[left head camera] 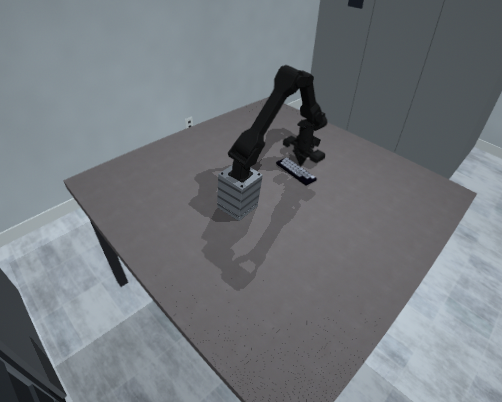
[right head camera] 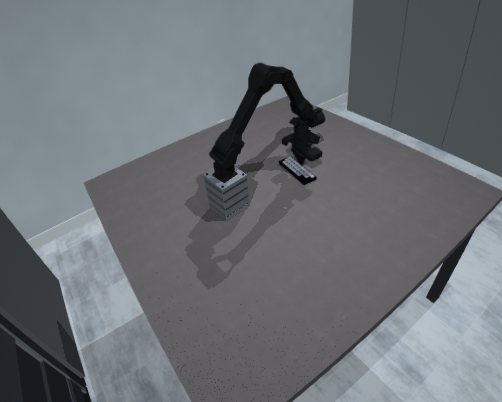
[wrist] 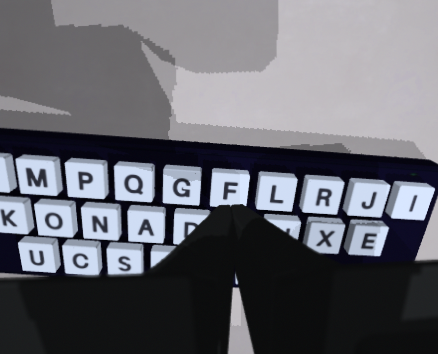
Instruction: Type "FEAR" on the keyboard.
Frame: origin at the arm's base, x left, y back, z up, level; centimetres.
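Where they show: gripper, fingertip midpoint: (left head camera: 300,165) (right head camera: 301,164) (wrist: 230,217); arm's base, origin of the base link: (left head camera: 240,174) (right head camera: 224,174).
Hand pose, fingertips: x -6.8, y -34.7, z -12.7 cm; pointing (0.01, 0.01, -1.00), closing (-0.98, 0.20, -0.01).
Observation:
Things, the pixels of their centre, and the offset from my fingertips. Level surfaces: height alone.
- keyboard, body centre: (wrist: 203,220) (right head camera: 297,169) (left head camera: 295,170) dx +1.4, dy +1.2, dz -2.5 cm
- F key, body centre: (wrist: 229,188) dx -0.1, dy -0.2, dz -1.9 cm
- E key, body centre: (wrist: 365,237) dx -5.2, dy +3.3, dz -1.9 cm
- R key, body centre: (wrist: 321,194) dx -3.6, dy +0.9, dz -1.9 cm
- brown table, its level: dz -3.4 cm
The keyboard (left head camera: 307,180) (right head camera: 304,180) (wrist: 400,240) is dark navy with white lettered keys and lies flat on the table. My gripper (left head camera: 301,162) (right head camera: 301,161) (wrist: 230,217) is shut and empty, pointing down close over the keyboard. In the wrist view its tips appear at the lower edge of the F key (wrist: 229,189); I cannot tell whether they touch it. The E key (wrist: 368,240) is to the right in the middle row, the A key (wrist: 145,227) to the left in that row, and the R key (wrist: 323,197) in the top row. The fingers hide several middle and lower keys.
The arm's grey ribbed base block (left head camera: 239,197) (right head camera: 227,196) stands on the brown table (left head camera: 325,280) (right head camera: 310,280), left of the keyboard in both head views. Arm shadows fall across the table. A wall and grey cabinets (left head camera: 385,75) (right head camera: 420,60) stand beyond the table.

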